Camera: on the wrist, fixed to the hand. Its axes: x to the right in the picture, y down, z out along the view.
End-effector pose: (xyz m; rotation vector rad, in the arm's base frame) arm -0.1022 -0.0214 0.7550 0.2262 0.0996 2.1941
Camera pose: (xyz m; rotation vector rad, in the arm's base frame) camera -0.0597 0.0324 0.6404 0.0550 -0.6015 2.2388
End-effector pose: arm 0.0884 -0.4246 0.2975 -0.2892 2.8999 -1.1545
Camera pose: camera 0.0904 -0.4134 0.4305 -0.1539 3.0057 -0.2842
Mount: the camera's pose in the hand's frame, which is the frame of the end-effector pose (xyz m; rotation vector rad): 0.0043 -0.0831 -0.1044 -0.5547 -0.1246 0.1340
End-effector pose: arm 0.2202 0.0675 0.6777 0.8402 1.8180 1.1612
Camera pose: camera 0.1170 0.0004 0.6261 0.6905 1.2550 1.5615
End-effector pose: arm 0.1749 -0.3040 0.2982 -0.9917 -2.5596 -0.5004
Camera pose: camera 0.1343 -0.4052 0.3753 -1.3997 -2.4829 -1.1824
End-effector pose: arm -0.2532 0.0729 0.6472 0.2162 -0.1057 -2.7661
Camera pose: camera -0.2692 0.1440 0.5353 -0.1056 0.5854 -2.5530
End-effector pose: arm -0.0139 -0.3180 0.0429 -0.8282 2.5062 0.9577
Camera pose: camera 0.0245 -0.4419 0.0746 -0.7200 2.2317 1.7373
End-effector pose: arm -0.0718 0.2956 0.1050 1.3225 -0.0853 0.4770
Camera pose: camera -0.0578 0.3817 0.0039 0.8019 -0.3845 0.4425
